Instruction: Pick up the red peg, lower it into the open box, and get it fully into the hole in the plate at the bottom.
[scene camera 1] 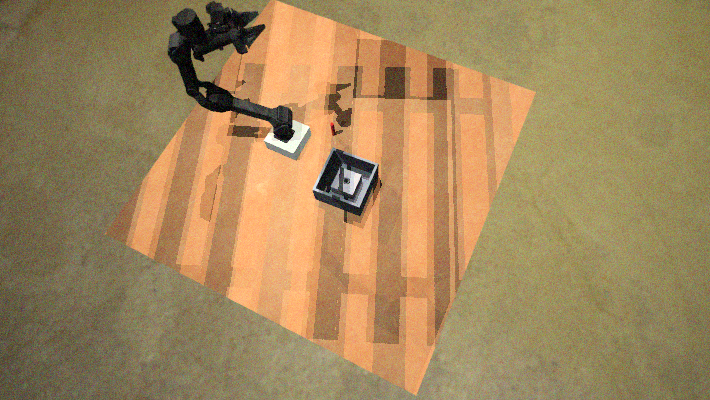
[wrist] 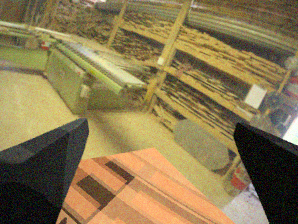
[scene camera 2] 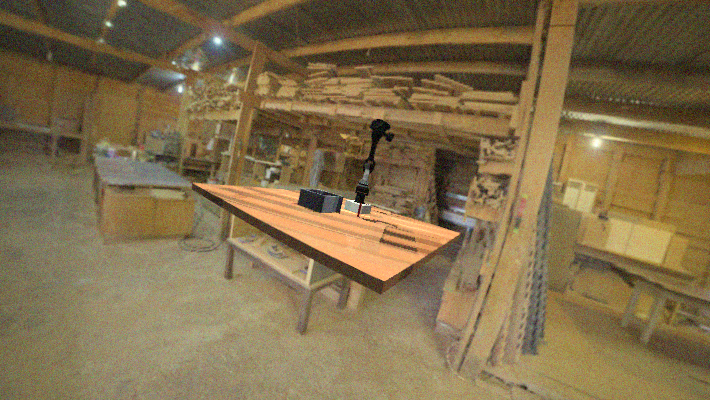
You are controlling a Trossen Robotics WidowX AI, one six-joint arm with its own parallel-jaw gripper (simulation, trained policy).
Scene:
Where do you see a box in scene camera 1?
337,158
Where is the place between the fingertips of my gripper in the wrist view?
At 163,128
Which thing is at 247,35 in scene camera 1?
My gripper.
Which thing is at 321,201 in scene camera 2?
A box.

